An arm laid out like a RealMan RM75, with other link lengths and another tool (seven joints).
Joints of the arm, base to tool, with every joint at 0 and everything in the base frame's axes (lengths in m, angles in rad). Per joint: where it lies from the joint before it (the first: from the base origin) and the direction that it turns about. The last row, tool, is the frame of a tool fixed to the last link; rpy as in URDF.
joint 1: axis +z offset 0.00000 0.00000 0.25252
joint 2: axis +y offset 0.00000 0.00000 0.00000
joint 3: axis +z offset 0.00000 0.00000 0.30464
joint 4: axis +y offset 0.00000 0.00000 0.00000
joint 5: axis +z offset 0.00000 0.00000 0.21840
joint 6: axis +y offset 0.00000 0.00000 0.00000
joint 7: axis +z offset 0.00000 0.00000 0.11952
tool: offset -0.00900 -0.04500 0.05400 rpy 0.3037 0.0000 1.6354
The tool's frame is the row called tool.
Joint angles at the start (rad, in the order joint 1, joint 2, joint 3, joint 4, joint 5, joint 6, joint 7):
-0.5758 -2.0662 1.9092 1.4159 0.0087 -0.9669 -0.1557
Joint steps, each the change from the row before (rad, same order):
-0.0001 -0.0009 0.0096 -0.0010 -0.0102 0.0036 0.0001
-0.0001 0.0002 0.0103 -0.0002 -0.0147 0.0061 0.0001
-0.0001 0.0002 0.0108 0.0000 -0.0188 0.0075 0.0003
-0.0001 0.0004 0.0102 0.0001 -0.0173 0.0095 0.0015
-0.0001 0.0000 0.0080 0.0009 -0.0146 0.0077 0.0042
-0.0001 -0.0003 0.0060 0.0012 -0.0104 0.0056 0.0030
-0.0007 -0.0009 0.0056 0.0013 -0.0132 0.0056 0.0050
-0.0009 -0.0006 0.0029 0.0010 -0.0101 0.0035 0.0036
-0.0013 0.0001 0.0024 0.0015 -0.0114 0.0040 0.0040
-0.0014 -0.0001 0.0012 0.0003 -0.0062 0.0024 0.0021
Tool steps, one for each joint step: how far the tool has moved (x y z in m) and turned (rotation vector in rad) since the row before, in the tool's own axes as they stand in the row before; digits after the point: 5 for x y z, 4 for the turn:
0.00468 -0.00001 0.00078 0.0018 0.0137 -0.0015
0.00507 -0.00030 0.00094 0.0043 0.0164 -0.0040
0.00584 -0.00036 0.00112 0.0054 0.0194 -0.0069
0.00536 -0.00074 0.00121 0.0074 0.0184 -0.0050
0.00451 -0.00098 0.00102 0.0068 0.0162 -0.0022
0.00347 -0.00093 0.00075 0.0056 0.0120 -0.0016
0.00405 -0.00128 0.00095 0.0062 0.0145 -0.0023
0.00266 -0.00102 0.00069 0.0044 0.0100 -0.0027
0.00241 -0.00134 0.00071 0.0054 0.0102 -0.0030
0.00135 -0.00092 0.00054 0.0033 0.0056 -0.0015

